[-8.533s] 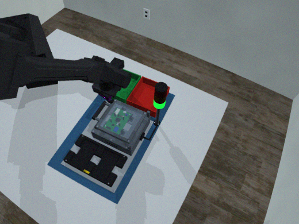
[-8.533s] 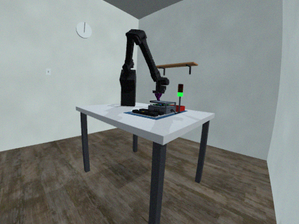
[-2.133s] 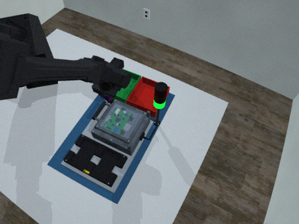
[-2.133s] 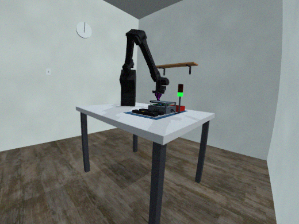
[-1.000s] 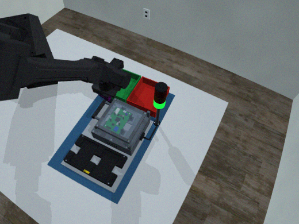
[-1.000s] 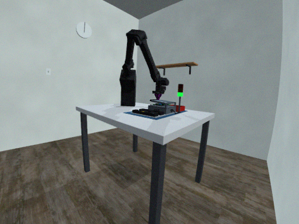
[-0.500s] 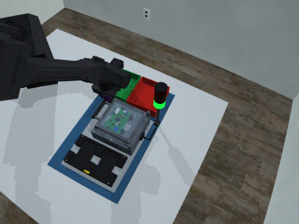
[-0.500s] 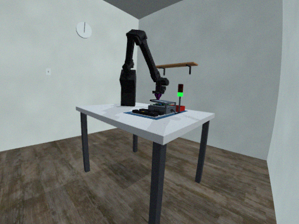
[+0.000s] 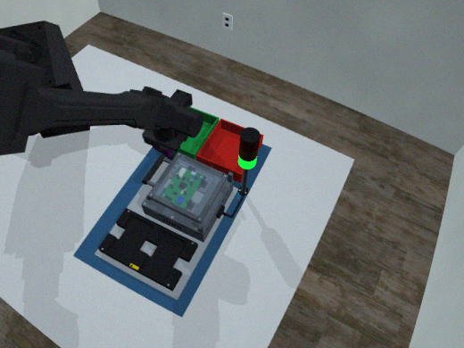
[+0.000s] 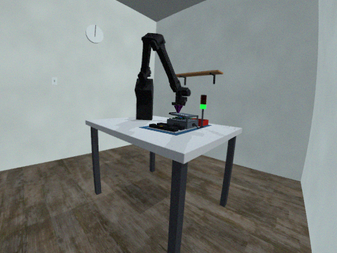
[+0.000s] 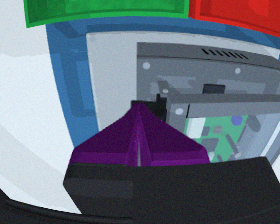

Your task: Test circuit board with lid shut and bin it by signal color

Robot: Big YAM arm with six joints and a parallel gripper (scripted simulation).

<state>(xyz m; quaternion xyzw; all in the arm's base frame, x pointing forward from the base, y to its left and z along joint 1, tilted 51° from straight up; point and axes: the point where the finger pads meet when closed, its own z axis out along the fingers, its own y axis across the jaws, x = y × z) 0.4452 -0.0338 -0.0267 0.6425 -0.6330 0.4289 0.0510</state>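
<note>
My hand is 10 mm short of the black latch hook and 10 mm above it. Also, from my hand: green circuit board (60 mm ahead, 70 mm to the right, 20 mm below); then tester lid (60 mm ahead, 70 mm to the right, 10 mm below); then green bin (140 mm to the left, 80 mm below).
</note>
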